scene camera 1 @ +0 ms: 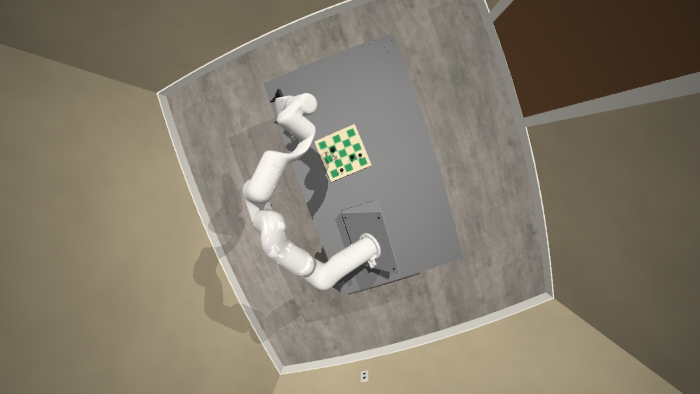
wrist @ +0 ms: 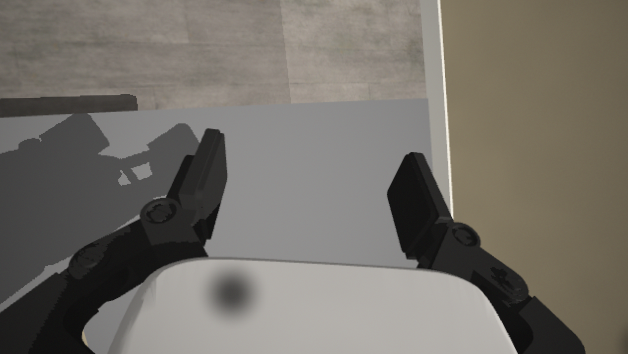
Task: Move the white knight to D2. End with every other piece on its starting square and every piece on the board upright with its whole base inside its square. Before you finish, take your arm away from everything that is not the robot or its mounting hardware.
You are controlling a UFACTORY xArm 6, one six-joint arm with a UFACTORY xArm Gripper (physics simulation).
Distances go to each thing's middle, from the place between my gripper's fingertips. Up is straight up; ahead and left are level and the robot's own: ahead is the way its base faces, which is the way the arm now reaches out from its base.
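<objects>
Chessboard [scene camera 1: 347, 142]: my hand 29 cm beyond it, 19 cm left of it, 15 cm above it.
</objects>
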